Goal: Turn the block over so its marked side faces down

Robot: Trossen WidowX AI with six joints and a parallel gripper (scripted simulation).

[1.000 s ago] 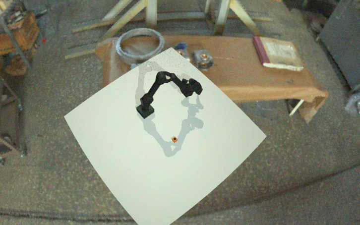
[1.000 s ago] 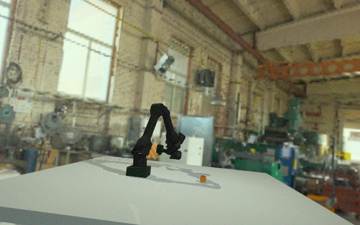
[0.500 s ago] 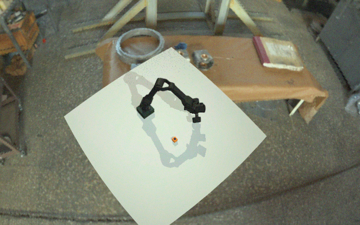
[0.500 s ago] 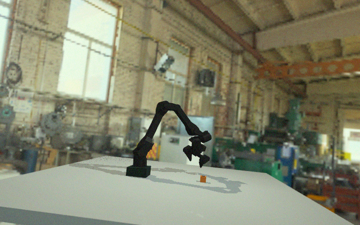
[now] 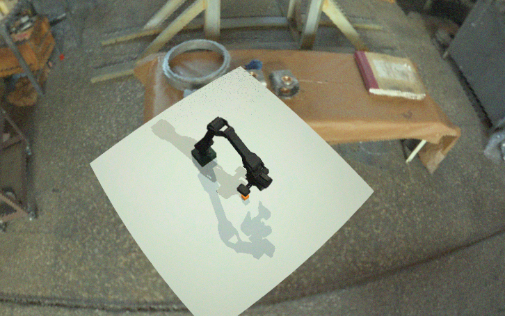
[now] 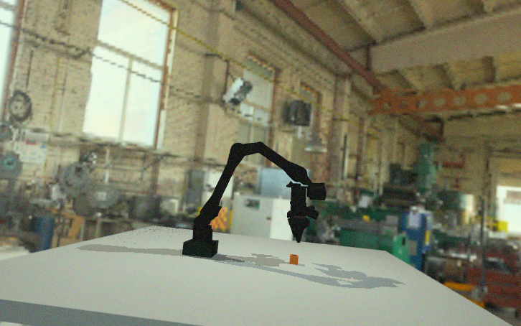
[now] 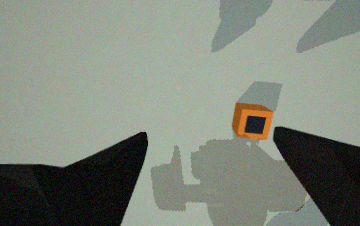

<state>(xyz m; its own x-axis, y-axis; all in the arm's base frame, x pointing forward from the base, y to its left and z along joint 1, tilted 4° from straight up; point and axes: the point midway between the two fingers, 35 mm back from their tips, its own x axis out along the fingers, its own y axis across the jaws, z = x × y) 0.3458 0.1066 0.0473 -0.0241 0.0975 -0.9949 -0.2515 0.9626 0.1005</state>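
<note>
My gripper tip is 6 cm above the orange block and 5 cm to the left of it.
</note>
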